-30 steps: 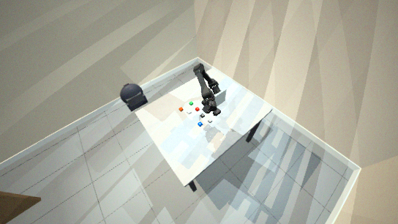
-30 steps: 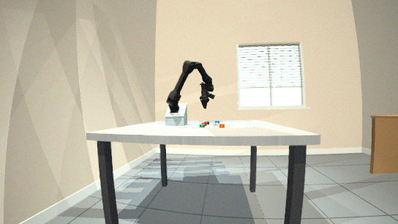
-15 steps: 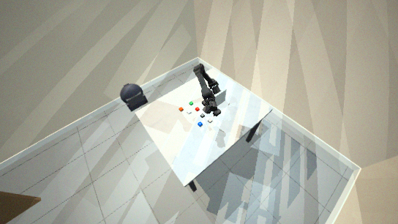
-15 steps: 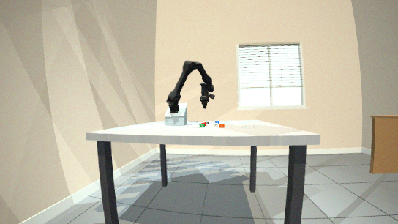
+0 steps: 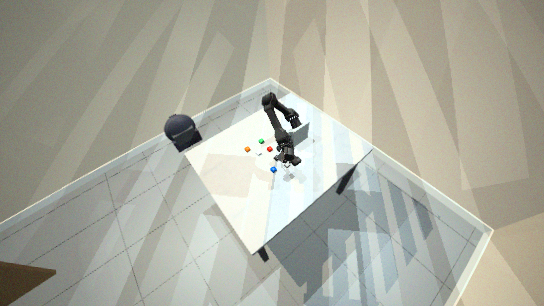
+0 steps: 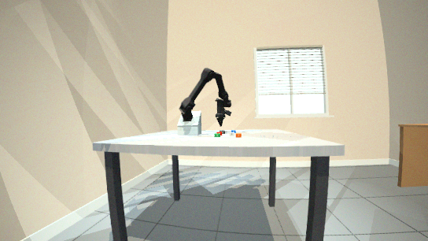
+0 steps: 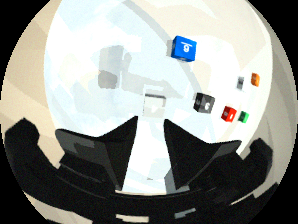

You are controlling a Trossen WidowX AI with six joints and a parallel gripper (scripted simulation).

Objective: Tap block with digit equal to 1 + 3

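Now: gripper tip 2 cm short of the black block, 10 cm to the left of it and 4 cm above it. Also, from my gripper tip: pale block: 9 cm ahead, 22 cm to the right, 4 cm below; red block: 19 cm to the right, 4 cm below; blue block: 10 cm ahead, 4 cm to the right, 4 cm below.
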